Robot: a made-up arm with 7 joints.
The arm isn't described. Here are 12 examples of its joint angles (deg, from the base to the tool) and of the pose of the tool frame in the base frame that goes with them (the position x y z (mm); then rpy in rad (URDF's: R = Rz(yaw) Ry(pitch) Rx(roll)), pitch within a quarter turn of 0, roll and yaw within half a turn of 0).
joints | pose
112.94 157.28 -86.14 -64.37 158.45 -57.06 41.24 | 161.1 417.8 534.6 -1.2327 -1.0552 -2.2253
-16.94 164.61 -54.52 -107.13 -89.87 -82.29 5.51 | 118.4 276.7 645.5 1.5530 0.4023 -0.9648
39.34 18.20 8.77 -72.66 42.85 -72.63 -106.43 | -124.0 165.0 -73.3 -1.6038 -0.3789 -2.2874
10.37 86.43 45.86 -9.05 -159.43 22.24 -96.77 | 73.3 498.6 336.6 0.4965 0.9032 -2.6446
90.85 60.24 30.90 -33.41 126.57 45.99 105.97 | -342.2 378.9 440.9 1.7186 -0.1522 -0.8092
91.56 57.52 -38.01 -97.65 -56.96 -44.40 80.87 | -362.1 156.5 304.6 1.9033 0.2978 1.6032
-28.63 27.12 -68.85 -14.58 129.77 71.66 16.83 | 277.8 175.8 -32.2 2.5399 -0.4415 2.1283
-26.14 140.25 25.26 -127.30 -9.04 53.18 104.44 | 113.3 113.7 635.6 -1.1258 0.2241 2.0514
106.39 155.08 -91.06 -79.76 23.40 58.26 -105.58 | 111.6 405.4 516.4 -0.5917 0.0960 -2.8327
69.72 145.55 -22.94 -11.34 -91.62 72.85 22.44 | 208.6 438.2 578.2 1.7634 0.6075 3.0194
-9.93 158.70 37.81 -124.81 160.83 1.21 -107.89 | 161.8 57.0 699.5 -2.1795 -0.9946 2.8172
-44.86 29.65 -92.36 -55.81 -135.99 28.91 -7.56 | 309.2 64.3 5.8 2.7167 0.0125 2.8390
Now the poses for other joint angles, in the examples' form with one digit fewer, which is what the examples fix.
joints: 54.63 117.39 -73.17 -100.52 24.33 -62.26 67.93
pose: -130 423 411 1.935 -0.140 1.927
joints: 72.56 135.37 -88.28 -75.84 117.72 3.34 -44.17
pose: -6 418 594 -2.869 -0.194 0.091
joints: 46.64 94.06 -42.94 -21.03 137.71 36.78 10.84
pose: -117 488 382 0.307 -0.861 -2.037
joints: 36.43 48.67 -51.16 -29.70 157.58 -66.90 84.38
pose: -238 250 25 1.307 0.879 -1.546
